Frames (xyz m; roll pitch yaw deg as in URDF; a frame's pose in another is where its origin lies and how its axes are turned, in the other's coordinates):
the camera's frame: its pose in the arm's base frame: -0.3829 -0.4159 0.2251 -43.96 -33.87 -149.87
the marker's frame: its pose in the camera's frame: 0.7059 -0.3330 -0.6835 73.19 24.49 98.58
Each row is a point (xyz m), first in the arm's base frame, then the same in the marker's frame.
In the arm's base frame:
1: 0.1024 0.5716 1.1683
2: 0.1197 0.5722 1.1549
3: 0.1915 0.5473 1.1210
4: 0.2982 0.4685 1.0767
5: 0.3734 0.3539 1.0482
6: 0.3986 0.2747 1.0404
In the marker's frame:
1: -1.2695 1.0111 -0.8223
2: -1.2615 1.0241 -0.8380
3: -1.2321 1.0939 -0.8725
4: -1.1722 1.2189 -0.8910
5: -1.1019 1.3362 -0.8609
6: -1.0589 1.3957 -0.8212

